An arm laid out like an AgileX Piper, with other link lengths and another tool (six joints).
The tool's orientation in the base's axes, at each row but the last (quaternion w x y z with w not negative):
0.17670 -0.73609 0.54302 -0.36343
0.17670 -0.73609 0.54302 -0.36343
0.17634 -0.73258 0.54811 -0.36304
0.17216 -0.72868 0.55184 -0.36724
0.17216 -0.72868 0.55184 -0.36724
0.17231 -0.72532 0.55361 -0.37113
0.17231 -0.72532 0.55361 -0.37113
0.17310 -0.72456 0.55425 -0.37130
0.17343 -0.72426 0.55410 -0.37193
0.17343 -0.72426 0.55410 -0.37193
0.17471 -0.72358 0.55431 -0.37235
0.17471 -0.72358 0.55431 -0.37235
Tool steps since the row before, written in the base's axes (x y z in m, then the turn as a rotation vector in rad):
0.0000 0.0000 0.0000 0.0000 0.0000 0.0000
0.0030 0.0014 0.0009 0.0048 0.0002 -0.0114
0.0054 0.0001 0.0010 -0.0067 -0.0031 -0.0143
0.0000 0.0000 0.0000 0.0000 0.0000 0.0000
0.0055 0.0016 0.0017 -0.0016 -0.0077 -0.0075
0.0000 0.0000 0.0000 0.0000 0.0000 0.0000
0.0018 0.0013 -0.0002 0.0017 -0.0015 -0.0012
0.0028 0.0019 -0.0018 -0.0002 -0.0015 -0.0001
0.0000 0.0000 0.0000 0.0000 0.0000 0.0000
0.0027 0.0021 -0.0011 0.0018 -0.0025 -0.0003
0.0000 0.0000 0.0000 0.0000 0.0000 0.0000
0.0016 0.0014 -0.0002 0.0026 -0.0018 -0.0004
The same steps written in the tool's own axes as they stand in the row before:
0.0000 0.0000 0.0000 0.0000 0.0000 0.0000
-0.0006 -0.0031 0.0014 -0.0034 0.0042 0.0111
0.0010 -0.0043 0.0032 -0.0029 0.0150 0.0052
0.0000 0.0000 0.0000 0.0000 0.0000 0.0000
-0.0002 -0.0054 0.0026 0.0044 0.0086 0.0051
0.0000 0.0000 0.0000 0.0000 0.0000 0.0000
-0.0011 -0.0015 0.0012 0.0012 0.0001 0.0023
-0.0021 -0.0013 0.0029 0.0013 0.0007 0.0002
0.0000 0.0000 0.0000 0.0000 0.0000 0.0000
-0.0020 -0.0018 0.0024 0.0024 -0.0002 0.0019
0.0000 0.0000 0.0000 0.0000 0.0000 0.0000
-0.0012 -0.0014 0.0011 0.0018 -0.0009 0.0025

